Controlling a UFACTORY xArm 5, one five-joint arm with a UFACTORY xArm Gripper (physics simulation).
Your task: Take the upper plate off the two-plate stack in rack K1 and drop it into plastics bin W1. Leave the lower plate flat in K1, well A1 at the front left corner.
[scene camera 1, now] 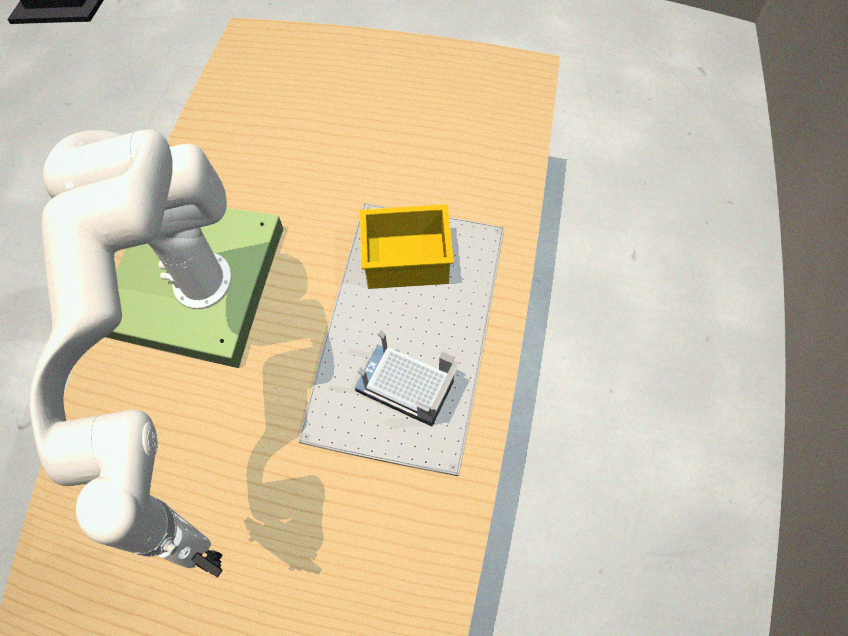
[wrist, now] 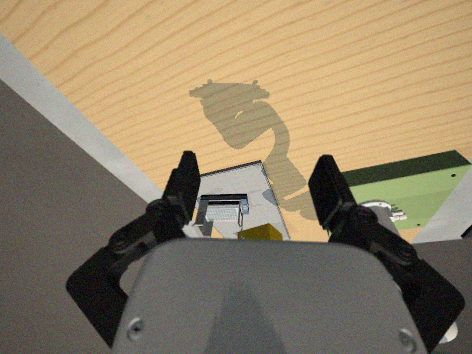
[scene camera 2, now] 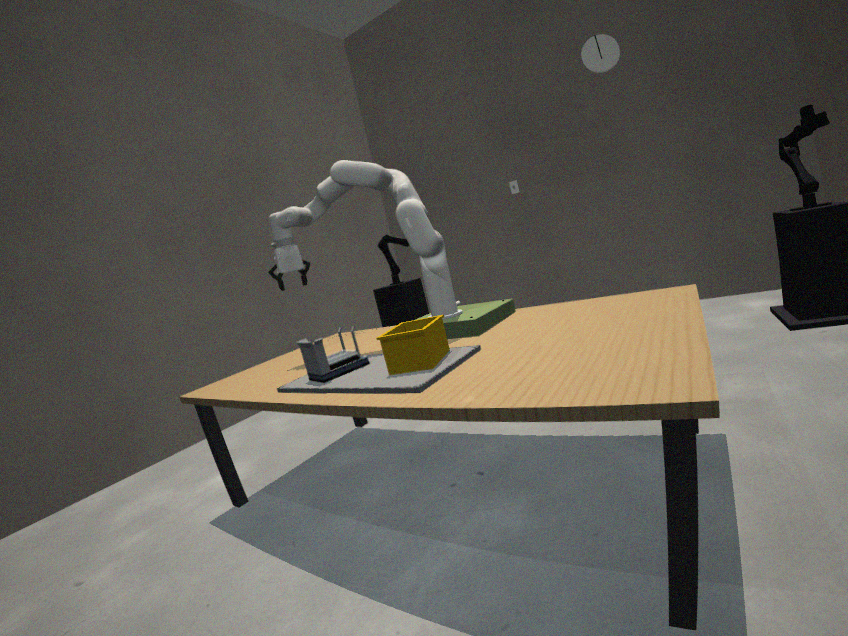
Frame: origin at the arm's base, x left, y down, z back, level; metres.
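Where they show: gripper, fingertip midpoint: (wrist: 255, 167) (scene camera 2: 294, 287); arm's base, link origin: (scene camera 1: 202, 281) (scene camera 2: 445, 316).
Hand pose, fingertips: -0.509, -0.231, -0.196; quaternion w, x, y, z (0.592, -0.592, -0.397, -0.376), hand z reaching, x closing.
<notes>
Things, the pixels of their top centre, and the offset from my fingertips, as dx, dy, dz. Level surfaces: height alone.
- white gridded upper plate, top centre: (scene camera 1: 408, 380) (scene camera 2: 331, 356) (wrist: 221, 215) +0.373, +0.222, -0.249
- rack K1, top centre: (scene camera 1: 404, 366) (scene camera 2: 327, 333) (wrist: 221, 233) +0.374, +0.154, -0.243
- yellow plastics bin W1, top centre: (scene camera 1: 405, 235) (scene camera 2: 411, 325) (wrist: 260, 255) +0.639, +0.174, -0.198
- grey perforated board, top centre: (scene camera 1: 406, 328) (scene camera 2: 372, 368) (wrist: 242, 218) +0.493, +0.273, -0.224
- wooden table, surface height: dy +0.287
The two-plate stack shows as a white gridded upper plate (scene camera 1: 408, 379) (wrist: 222, 214), lying flat between the upright corner posts of rack K1 (scene camera 1: 445, 362) (scene camera 2: 315, 357) (wrist: 223, 196). I cannot make out the lower plate separately or well A1. The yellow plastics bin W1 (scene camera 1: 408, 275) (scene camera 2: 415, 349) (wrist: 261, 233) stands apart from the rack; the part of its inside that shows in scene camera 1 holds no plate. My gripper (scene camera 1: 214, 562) (scene camera 2: 293, 286) (wrist: 255, 167) is open and empty, high above the table, well away from rack and bin, with its fingers pointing mostly down.
Rack and bin stand on a grey perforated board (scene camera 1: 410, 308) (scene camera 2: 410, 384) (wrist: 250, 180) on the wooden table (scene camera 1: 410, 123) (scene camera 2: 582, 349) (wrist: 125, 75). The arm's base is on a green block (scene camera 1: 205, 335) (scene camera 2: 482, 314) (wrist: 415, 192). Rack posts rise above the plate.
</notes>
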